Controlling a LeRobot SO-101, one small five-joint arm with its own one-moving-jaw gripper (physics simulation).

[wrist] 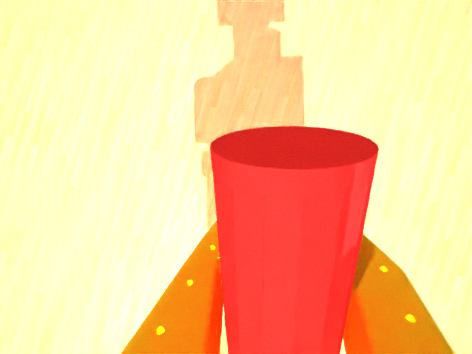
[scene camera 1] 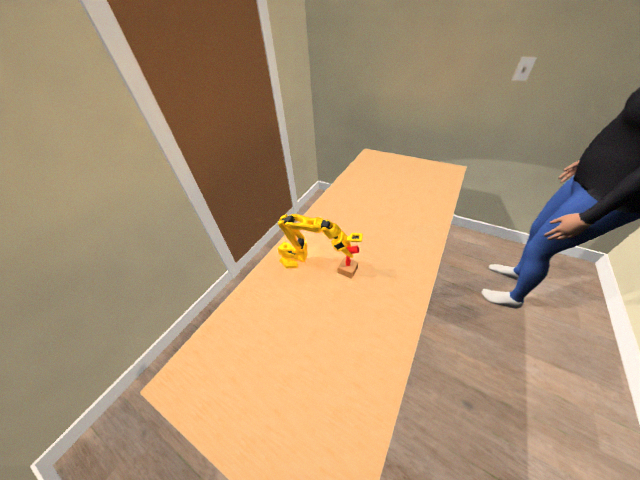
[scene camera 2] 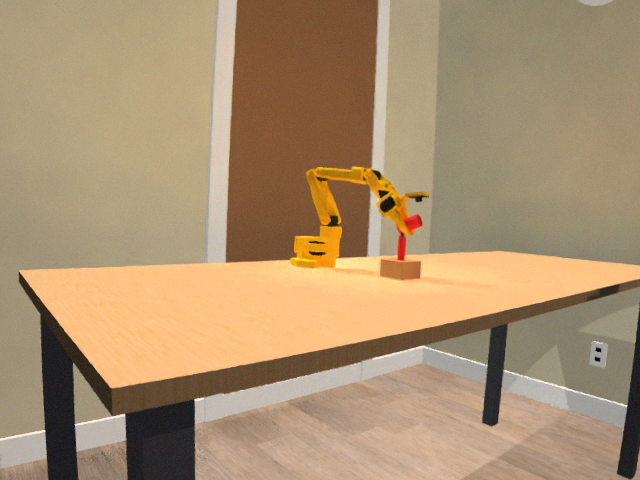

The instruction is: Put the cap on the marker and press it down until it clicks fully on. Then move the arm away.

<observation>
I see a red cap [wrist: 291, 201] and a brown block [scene camera 2: 407, 269].
</observation>
